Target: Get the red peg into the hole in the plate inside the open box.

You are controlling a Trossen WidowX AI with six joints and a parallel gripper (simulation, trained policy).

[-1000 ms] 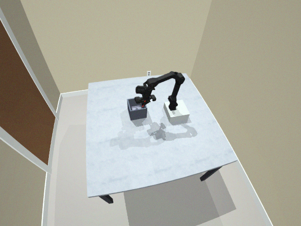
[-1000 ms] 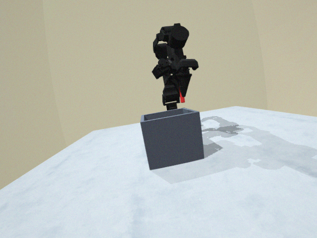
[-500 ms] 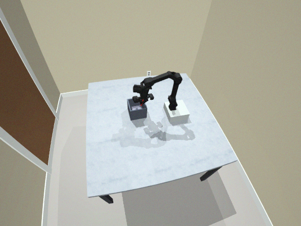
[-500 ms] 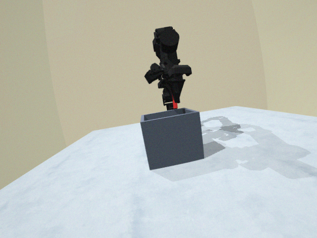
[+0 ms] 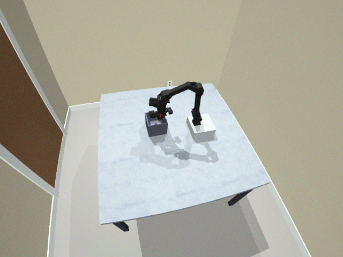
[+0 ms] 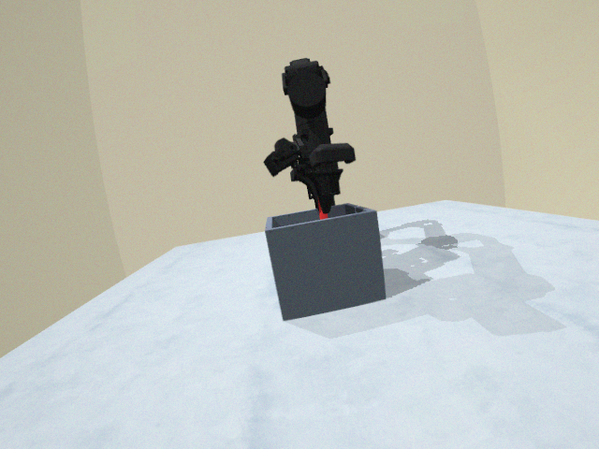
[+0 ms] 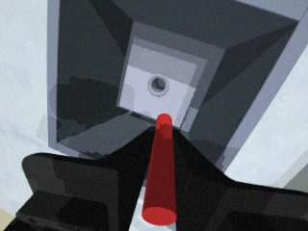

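Right now my gripper tip is 20 mm below the red peg. Also, from my gripper tip: plate (90 mm below, 20 mm to the right, 20 mm ahead).
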